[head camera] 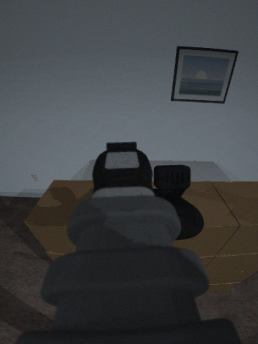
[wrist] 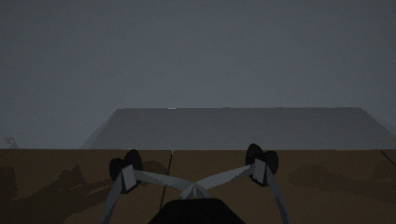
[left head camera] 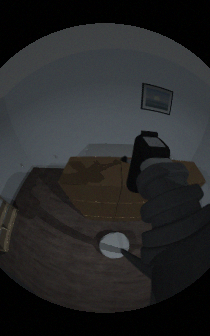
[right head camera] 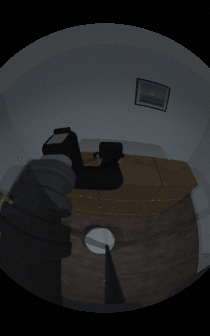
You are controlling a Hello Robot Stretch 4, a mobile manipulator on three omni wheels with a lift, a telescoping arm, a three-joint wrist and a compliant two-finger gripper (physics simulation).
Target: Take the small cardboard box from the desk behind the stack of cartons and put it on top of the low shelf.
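Seen in the pictures: gripper, fingertip midpoint: [wrist: 194, 160]; robot's base at its link origin: [left head camera: 113, 244] [right head camera: 99, 239].
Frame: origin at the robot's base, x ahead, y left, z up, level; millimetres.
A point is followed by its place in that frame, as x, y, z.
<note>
The stack of brown cartons [head camera: 220, 240] {375, -423, 941} [left head camera: 100, 195] {419, 127, 905} [right head camera: 175, 175] {445, -637, 1052} [wrist: 330, 175] {595, -339, 1053} stands across the view in front of the robot. Behind it shows the grey top of the desk [head camera: 207, 172] {1236, -904, 693} [left head camera: 107, 151] {1290, 51, 693} [right head camera: 145, 146] {1354, -761, 692} [wrist: 240, 127] {1303, -339, 693}, close to the wall. The small cardboard box does not show in any view. My gripper [wrist: 194, 160] {492, -87, 1200} is open, with its two fingers wide apart and no object between them. It is over the carton tops, facing the desk. In the head view the dark wrist hides the fingers and part of the cartons and desk.
A light wooden piece with compartments [left head camera: 6, 227] {-271, 2322, 98} shows at the far left; I cannot tell if it is the low shelf. A white round thing [left head camera: 114, 240] {67, -6, 187} [right head camera: 100, 236] {58, -16, 187} is low in front. A framed picture [head camera: 202, 75] {1514, -748, 1589} [left head camera: 157, 98] {1513, -758, 1584} [right head camera: 152, 94] {1513, -755, 1578} hangs on the wall.
</note>
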